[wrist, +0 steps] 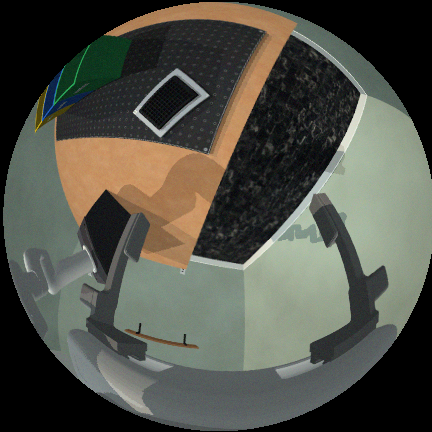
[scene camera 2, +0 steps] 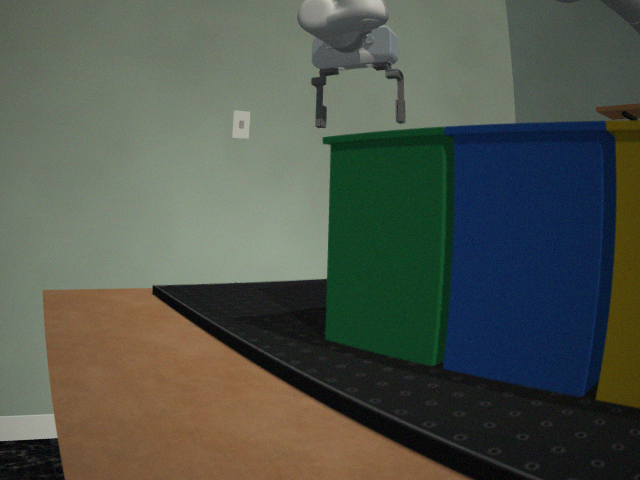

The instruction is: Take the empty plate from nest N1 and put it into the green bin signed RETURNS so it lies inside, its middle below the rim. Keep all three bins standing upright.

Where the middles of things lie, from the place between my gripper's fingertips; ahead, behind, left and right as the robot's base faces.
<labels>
Now: the black plate [wrist: 172, 95] 25 cm below my hand, 16 cm to the left of it and 6 cm ahead of it. Round my hand: pale flat panel [wrist: 191, 83] 27 cm below, 16 cm to the left, 6 cm ahead; then green bin [scene camera 2: 391, 201] 42 cm to the left, 23 cm ahead, 18 cm below; then blue bin [scene camera 2: 534, 203] 55 cm to the left, 21 cm ahead, 18 cm below.
</labels>
